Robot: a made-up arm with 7 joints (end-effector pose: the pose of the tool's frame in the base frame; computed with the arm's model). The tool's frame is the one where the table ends. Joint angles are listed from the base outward.
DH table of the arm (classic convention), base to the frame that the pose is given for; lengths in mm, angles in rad. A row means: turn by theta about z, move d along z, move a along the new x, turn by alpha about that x. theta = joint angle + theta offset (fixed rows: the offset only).
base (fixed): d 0  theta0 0  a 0  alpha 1.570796
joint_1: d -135  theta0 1.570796  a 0  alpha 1.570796
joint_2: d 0  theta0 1.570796  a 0  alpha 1.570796
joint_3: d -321.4  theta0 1.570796  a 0  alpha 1.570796
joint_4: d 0  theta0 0  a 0  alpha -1.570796
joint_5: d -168.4  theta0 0  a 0  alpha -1.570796
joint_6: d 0  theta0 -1.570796  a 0  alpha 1.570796
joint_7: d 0  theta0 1.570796  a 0  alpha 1.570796
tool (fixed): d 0  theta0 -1.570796  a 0  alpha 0
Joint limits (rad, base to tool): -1.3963..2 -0.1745..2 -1.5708..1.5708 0..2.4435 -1.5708..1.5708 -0.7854..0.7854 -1.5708..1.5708
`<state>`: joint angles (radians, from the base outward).
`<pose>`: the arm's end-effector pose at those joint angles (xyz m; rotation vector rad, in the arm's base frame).
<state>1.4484 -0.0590 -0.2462 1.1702 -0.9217 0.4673 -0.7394</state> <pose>0.3997 0.0744 0.1024 1.5802 -2.2412 0.4962</pose>
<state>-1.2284 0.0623 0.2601 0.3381 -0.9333 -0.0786 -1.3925</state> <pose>-0.4325 0.1792 -0.2115 1.0300 0.1940 -1.1340</pose>
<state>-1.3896 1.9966 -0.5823 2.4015 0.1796 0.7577 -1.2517</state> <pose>0.0412 0.3403 -0.0889 0.5593 -0.6147 -1.7784</pose>
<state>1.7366 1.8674 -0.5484 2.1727 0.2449 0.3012 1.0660</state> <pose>-0.0165 0.3723 0.1173 1.2816 -1.1702 -1.3307</pose>
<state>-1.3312 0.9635 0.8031 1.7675 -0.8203 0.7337 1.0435</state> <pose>-0.0379 0.4397 -0.1273 0.6662 0.5364 -0.8521</pose>
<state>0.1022 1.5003 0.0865 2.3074 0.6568 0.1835 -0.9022</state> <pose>0.1240 0.3435 0.0088 0.8565 -2.1989 -0.2890</pose>
